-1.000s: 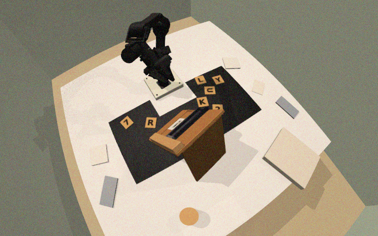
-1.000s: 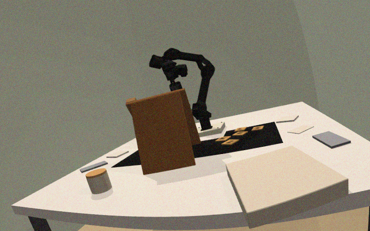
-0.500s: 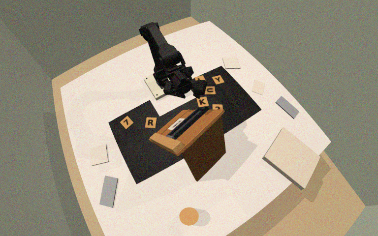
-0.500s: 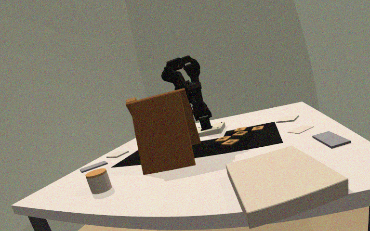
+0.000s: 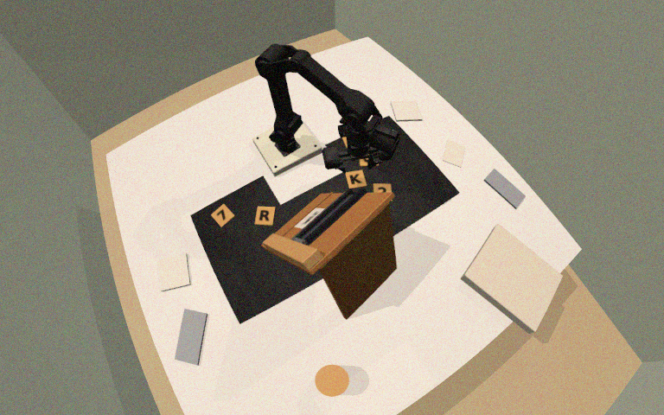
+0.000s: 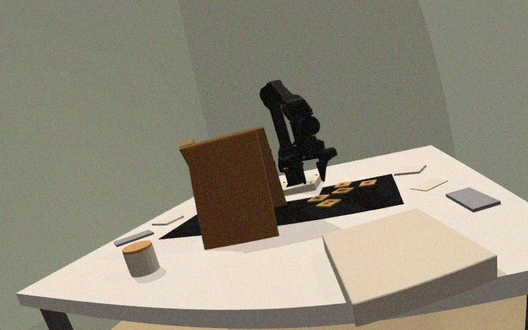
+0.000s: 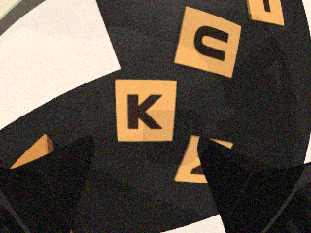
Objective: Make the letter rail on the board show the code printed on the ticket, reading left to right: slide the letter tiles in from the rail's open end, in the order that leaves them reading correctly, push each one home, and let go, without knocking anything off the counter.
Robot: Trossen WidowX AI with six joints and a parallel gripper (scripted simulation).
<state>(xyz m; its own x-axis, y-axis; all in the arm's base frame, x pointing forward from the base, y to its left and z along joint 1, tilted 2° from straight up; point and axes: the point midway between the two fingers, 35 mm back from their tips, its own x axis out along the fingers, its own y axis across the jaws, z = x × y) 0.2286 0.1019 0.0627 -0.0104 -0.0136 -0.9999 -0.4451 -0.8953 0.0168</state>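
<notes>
Now: gripper tip 5 cm above the k tile. Round my gripper tip: letter tile (8 cm ahead, 5 cm below, 4 cm to the left); then black mat (12 cm to the right, 6 cm below, 3 cm behind); then white ticket (21 cm to the right, 6 cm ahead, 4 cm above).
</notes>
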